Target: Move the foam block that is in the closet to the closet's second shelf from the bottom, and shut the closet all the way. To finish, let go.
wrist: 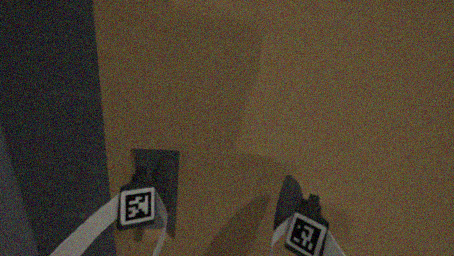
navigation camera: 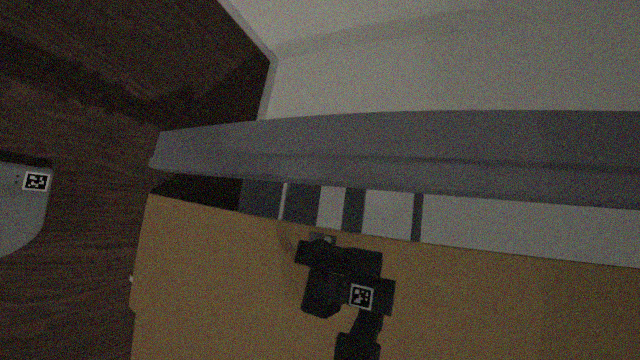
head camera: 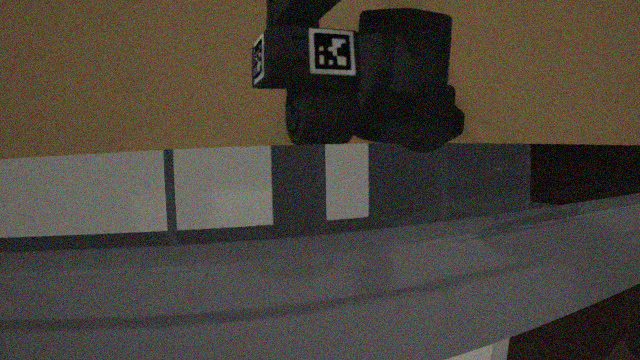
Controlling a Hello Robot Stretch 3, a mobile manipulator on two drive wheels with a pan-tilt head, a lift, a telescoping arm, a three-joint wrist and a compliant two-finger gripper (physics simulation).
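Places are measured from the robot's base along level axes (x ahead, y left, z up), in centimetres.
Pixels of known places: gripper, fingertip midpoint: point(wrist: 226, 184).
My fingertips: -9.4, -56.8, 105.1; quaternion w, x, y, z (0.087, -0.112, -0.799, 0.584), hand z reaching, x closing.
Behind a point stands the place of what it marks, as x, y, z.
The closet point(head camera: 150, 285) @[14.9, -54.7, 134.3] point(navigation camera: 425, 137) @[26.2, -56.5, 129.2] shows its grey edge. Its orange-brown door panel point(head camera: 125, 75) @[-10.0, -56.8, 136.4] point(navigation camera: 210, 280) @[-27.9, -56.1, 61.7] point(wrist: 360, 90) @[-17.9, -56.5, 113.5] stands apart from that edge, with pale and dark strips in the gap. A small dark grey rectangular part point(wrist: 159, 167), perhaps the handle, sits on the panel by the left fingertip in the wrist view. My gripper point(navigation camera: 320, 242) point(wrist: 226, 184) @[-9.4, -56.8, 105.1] is open, its fingers apart in front of the panel; whether it touches the panel I cannot tell. In the head view the wrist hides the fingers. The foam block and the second shelf do not show.
The pale wall point(navigation camera: 425, 70) @[103.6, -133.5, 135.3] is behind the closet. Dark wooden floor point(navigation camera: 90, 130) @[24.1, -27.2, 0.0] lies to the left in the navigation view. Part of the robot's grey base point(navigation camera: 22, 210) @[-10.0, -11.2, 16.0] shows at the far left. The arm reaches across the door panel.
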